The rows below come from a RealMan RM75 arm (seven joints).
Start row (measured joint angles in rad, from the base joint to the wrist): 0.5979, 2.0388, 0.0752, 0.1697, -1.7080, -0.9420, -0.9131
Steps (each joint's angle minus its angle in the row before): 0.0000, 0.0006, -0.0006, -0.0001, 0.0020, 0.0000, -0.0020; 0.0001, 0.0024, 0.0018, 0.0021, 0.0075, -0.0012, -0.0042; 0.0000, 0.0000, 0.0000, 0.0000, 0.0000, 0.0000, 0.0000; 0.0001, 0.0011, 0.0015, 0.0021, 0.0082, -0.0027, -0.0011; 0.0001, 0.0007, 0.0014, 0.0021, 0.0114, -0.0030, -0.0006; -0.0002, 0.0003, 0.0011, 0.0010, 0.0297, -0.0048, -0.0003; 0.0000, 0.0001, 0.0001, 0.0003, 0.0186, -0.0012, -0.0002; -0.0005, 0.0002, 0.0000, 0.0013, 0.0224, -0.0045, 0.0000; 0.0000, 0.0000, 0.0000, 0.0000, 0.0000, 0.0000, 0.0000; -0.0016, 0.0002, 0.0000, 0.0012, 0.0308, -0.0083, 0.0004; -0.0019, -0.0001, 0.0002, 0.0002, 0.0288, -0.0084, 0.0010; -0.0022, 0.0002, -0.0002, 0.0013, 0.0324, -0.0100, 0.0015; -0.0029, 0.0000, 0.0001, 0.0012, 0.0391, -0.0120, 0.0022; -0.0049, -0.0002, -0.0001, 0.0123, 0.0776, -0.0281, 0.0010; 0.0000, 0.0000, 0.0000, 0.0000, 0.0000, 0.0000, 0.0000; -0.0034, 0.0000, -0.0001, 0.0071, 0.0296, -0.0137, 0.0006; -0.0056, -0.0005, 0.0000, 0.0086, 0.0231, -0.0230, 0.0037
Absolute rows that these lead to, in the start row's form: 0.5979, 2.0394, 0.0746, 0.1696, -1.7060, -0.9420, -0.9151; 0.5980, 2.0418, 0.0764, 0.1717, -1.6985, -0.9432, -0.9193; 0.5980, 2.0418, 0.0764, 0.1717, -1.6985, -0.9432, -0.9193; 0.5981, 2.0429, 0.0779, 0.1738, -1.6903, -0.9459, -0.9204; 0.5982, 2.0436, 0.0793, 0.1759, -1.6789, -0.9489, -0.9210; 0.5980, 2.0439, 0.0804, 0.1769, -1.6492, -0.9537, -0.9213; 0.5980, 2.0440, 0.0805, 0.1772, -1.6306, -0.9549, -0.9215; 0.5975, 2.0442, 0.0805, 0.1785, -1.6082, -0.9594, -0.9215; 0.5975, 2.0442, 0.0805, 0.1785, -1.6082, -0.9594, -0.9215; 0.5959, 2.0444, 0.0805, 0.1797, -1.5774, -0.9677, -0.9211; 0.5940, 2.0443, 0.0807, 0.1799, -1.5486, -0.9761, -0.9201; 0.5918, 2.0445, 0.0805, 0.1812, -1.5162, -0.9861, -0.9186; 0.5889, 2.0445, 0.0806, 0.1824, -1.4771, -0.9981, -0.9164; 0.5840, 2.0443, 0.0805, 0.1947, -1.3995, -1.0262, -0.9154; 0.5840, 2.0443, 0.0805, 0.1947, -1.3995, -1.0262, -0.9154; 0.5806, 2.0443, 0.0804, 0.2018, -1.3699, -1.0399, -0.9148; 0.5750, 2.0438, 0.0804, 0.2104, -1.3468, -1.0629, -0.9111
